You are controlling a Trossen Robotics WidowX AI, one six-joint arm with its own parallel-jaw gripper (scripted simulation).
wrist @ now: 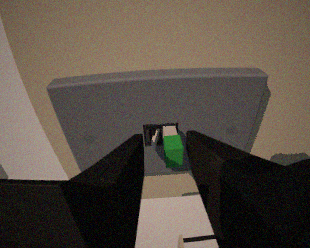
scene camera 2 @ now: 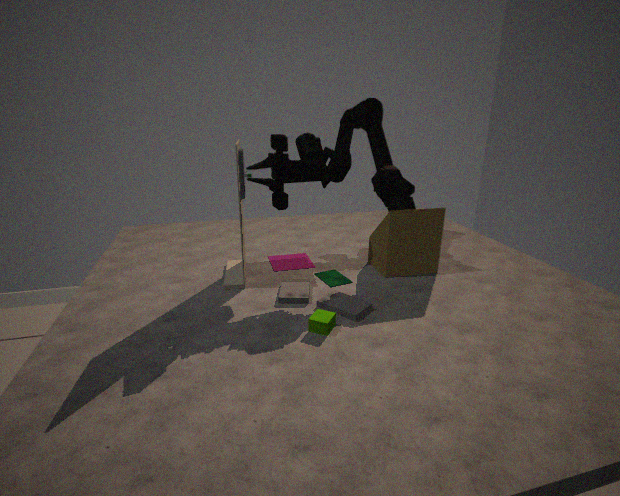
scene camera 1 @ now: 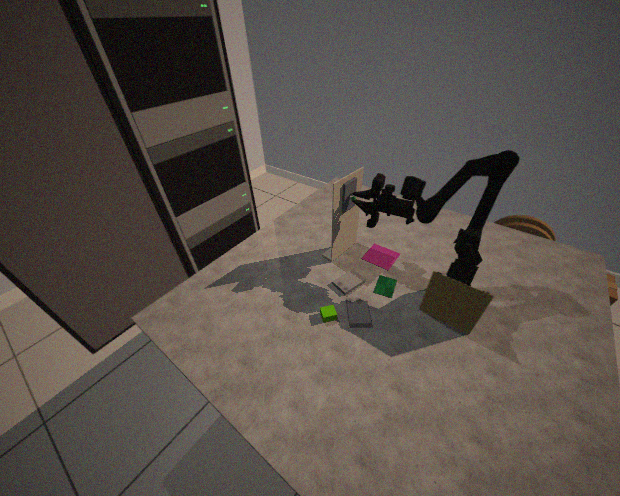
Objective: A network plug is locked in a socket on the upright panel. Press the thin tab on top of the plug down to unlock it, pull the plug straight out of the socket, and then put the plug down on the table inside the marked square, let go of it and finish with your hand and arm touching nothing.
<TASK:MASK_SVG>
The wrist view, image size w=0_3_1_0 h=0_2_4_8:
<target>my gripper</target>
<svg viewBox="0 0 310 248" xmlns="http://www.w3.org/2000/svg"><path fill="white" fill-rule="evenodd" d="M142 134L132 135L131 138L117 146L114 151L102 156L102 159L97 161L96 164L89 166L86 170L81 171L81 174L76 174L74 178L69 180L0 179L0 248L135 248L137 221L139 221L142 181L144 181L144 140L142 140ZM186 131L187 155L189 155L191 173L196 181L201 199L204 201L202 205L204 205L207 218L210 220L210 226L214 230L215 240L219 244L217 245L219 248L310 248L310 159L302 159L295 164L280 165L274 163L274 161L247 153L247 151L236 149L235 146L226 144L224 141L217 141L210 138L210 136L197 133L196 130Z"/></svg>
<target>green plug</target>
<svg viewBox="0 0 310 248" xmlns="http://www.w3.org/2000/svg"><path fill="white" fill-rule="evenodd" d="M160 129L151 129L151 151L156 149ZM162 126L161 134L162 140L164 140L166 168L182 166L184 146L182 146L180 135L177 135L175 125Z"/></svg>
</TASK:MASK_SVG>
